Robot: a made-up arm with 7 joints. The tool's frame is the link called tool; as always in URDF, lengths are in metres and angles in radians. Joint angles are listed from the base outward.
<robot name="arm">
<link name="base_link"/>
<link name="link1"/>
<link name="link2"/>
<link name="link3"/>
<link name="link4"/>
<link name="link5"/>
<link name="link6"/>
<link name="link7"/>
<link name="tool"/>
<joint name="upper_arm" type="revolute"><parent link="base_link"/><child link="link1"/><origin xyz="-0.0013 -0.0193 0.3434"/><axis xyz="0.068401 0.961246 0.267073"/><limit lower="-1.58" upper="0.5"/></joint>
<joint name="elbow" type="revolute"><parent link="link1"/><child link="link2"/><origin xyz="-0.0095 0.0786 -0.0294"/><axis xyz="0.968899 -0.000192 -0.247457"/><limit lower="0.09" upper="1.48"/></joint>
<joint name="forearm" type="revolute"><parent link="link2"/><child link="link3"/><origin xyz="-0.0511 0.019 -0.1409"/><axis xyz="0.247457 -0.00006 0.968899"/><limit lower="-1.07" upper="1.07"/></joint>
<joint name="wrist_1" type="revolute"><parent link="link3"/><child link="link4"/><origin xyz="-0.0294 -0.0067 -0.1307"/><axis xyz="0.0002 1 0.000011"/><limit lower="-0.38" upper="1.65"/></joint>
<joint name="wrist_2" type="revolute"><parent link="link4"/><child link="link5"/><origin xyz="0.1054 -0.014 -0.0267"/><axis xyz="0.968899 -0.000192 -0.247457"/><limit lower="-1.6" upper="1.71"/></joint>
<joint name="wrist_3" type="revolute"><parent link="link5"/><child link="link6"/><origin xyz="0.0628 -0.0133 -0.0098"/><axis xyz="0.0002 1 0.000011"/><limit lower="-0.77" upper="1.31"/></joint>
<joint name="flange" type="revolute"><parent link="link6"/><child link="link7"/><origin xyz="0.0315 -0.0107 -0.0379"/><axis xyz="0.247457 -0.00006 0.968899"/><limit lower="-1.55" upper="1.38"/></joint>
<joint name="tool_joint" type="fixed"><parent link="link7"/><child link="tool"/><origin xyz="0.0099 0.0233 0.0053" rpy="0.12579 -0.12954 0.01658"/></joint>
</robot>
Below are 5 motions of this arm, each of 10 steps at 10 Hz.
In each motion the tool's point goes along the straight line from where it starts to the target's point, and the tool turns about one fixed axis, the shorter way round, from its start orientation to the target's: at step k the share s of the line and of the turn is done. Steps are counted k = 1, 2, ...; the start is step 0. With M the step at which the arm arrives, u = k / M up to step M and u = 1 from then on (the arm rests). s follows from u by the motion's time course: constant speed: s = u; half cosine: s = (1 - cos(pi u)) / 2; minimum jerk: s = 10 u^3 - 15 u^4 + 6 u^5.
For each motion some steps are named. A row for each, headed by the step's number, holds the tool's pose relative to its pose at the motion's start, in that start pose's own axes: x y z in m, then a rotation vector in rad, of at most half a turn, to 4 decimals.
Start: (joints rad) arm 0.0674 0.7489 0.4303 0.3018 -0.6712 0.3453 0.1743
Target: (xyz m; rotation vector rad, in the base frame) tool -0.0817 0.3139 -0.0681 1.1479 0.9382 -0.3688
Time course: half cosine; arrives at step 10
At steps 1, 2, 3, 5, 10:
1: -0.0033 0.0004 -0.0038 0.0286 0.0052 -0.0208
2: -0.0127 0.0016 -0.0148 0.1115 0.0203 -0.0813
3: -0.0274 0.0034 -0.0319 0.2407 0.0437 -0.1754
5: -0.0665 0.0083 -0.0775 0.5839 0.1061 -0.4256
10: -0.1329 0.0166 -0.1549 1.1678 0.2121 -0.8511

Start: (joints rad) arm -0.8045 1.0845 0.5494 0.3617 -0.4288 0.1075 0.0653
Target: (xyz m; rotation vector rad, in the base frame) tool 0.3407 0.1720 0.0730 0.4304 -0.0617 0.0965
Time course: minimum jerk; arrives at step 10
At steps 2, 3, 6, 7, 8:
2: -0.0155 -0.0121 -0.0018 -0.0047 0.0395 -0.0420
3: -0.0437 -0.0342 -0.0052 -0.0133 0.1112 -0.1183
6: -0.1830 -0.1430 -0.0216 -0.0558 0.4653 -0.4951
7: -0.2243 -0.1753 -0.0264 -0.0684 0.5705 -0.6071
8: -0.2525 -0.1974 -0.0298 -0.0770 0.6422 -0.6834

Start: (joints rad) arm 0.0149 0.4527 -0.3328 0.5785 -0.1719 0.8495 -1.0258
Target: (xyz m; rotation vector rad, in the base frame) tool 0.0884 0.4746 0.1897 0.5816 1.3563 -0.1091
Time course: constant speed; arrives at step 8
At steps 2, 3, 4, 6, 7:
2: -0.1053 0.0045 0.0315 0.0973 0.0287 0.2565
3: -0.1580 0.0067 0.0473 0.1459 0.0431 0.3848
4: -0.2106 0.0090 0.0630 0.1946 0.0574 0.5131
6: -0.3159 0.0135 0.0945 0.2918 0.0861 0.7696
7: -0.3686 0.0157 0.1103 0.3405 0.1005 0.8979

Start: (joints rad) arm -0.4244 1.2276 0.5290 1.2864 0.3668 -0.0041 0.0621
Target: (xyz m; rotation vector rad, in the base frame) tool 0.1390 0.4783 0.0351 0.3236 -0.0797 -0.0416
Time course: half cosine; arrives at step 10
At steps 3, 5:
3: -0.0075 -0.0307 0.0007 -0.2005 -0.1429 -0.1324
5: -0.0181 -0.0745 0.0017 -0.4863 -0.3466 -0.3212

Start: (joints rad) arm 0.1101 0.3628 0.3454 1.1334 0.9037 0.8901 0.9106
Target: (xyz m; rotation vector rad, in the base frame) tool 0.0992 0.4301 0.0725 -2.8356 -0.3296 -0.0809
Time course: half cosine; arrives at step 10
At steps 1, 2, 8, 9, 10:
1: 0.0051 0.0053 -0.0027 0.0181 0.0045 0.0250
2: 0.0200 0.0206 -0.0106 0.0707 0.0177 0.0976
8: 0.1893 0.1955 -0.1004 0.6697 0.1678 0.9249
9: 0.2042 0.2108 -0.1082 0.7223 0.1809 0.9975
10: 0.2093 0.2161 -0.1110 0.7404 0.1855 1.0225

